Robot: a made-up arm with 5 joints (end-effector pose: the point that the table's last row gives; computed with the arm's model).
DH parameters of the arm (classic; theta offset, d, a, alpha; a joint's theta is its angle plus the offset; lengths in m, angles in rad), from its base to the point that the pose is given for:
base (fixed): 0 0 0.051 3.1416
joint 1: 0 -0.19 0.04 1.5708
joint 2: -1.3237 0 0.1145 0
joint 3: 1.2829 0 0.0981 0
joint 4: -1.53 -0.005 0 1.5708
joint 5: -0.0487 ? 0 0
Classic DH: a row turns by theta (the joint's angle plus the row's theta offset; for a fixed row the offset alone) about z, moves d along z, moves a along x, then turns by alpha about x.
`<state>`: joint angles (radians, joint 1 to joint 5).
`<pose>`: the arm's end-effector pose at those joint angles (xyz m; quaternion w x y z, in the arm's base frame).
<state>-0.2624 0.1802 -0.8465 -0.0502 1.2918</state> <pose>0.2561 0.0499 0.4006 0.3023 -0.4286 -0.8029 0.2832</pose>
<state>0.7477 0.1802 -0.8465 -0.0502 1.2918</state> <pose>0.2024 -0.1472 0.4006 0.4016 -0.7636 -0.4953 0.1016</pose>
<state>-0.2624 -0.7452 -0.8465 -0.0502 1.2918</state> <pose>0.0278 -0.0114 0.4533 0.0259 0.4706 0.8816 0.0243</pose>
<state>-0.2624 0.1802 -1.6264 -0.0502 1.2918</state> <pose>0.1493 0.0212 0.4568 0.0271 -0.4706 -0.8816 0.0254</pose>
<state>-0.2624 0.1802 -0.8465 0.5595 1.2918</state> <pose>0.2712 0.0540 0.3649 0.4878 -0.3503 -0.6562 0.4569</pose>
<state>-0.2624 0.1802 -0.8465 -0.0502 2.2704</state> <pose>0.2561 0.0499 0.4006 0.1338 -0.7557 -0.5072 0.3921</pose>
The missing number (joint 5, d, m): -0.065
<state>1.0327 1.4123 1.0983 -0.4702 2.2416</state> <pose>0.0712 -0.0437 0.0608 0.8135 0.2324 -0.0098 0.5331</pose>
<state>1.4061 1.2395 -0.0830 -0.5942 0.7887</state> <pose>0.0874 -0.2496 0.0769 0.8274 -0.4245 -0.2307 -0.2862</pose>
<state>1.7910 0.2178 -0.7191 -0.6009 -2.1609</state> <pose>0.0014 -0.1987 0.4010 0.0967 -0.2021 0.9514 0.2111</pose>
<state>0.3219 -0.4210 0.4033 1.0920 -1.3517</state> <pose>0.1908 -0.0519 0.2514 0.6316 0.1262 -0.2108 -0.7353</pose>
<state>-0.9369 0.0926 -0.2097 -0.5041 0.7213</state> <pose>0.1900 0.1807 0.3512 0.3169 0.1172 -0.8816 0.3295</pose>
